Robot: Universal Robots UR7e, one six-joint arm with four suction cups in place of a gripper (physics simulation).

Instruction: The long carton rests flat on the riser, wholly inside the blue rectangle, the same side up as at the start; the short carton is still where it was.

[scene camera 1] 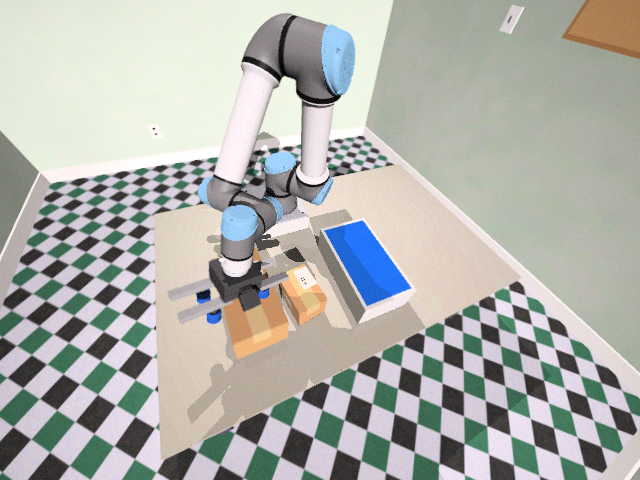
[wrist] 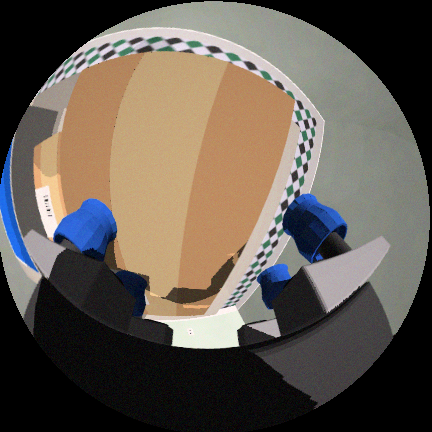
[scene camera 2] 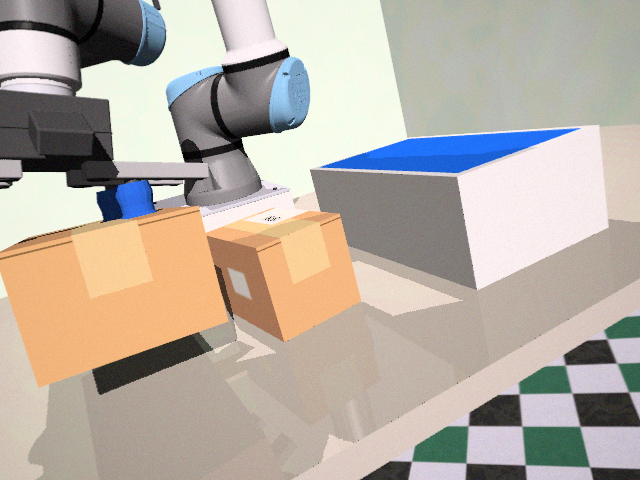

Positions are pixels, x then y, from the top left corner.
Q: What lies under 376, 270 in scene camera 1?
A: A riser.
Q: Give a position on a long carton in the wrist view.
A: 183, 148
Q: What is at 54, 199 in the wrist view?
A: A short carton.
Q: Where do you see a riser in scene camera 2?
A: At 474, 208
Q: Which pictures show the short carton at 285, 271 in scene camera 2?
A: Scene camera 1, the wrist view and scene camera 2: all of them.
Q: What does the short carton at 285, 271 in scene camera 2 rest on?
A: The table.
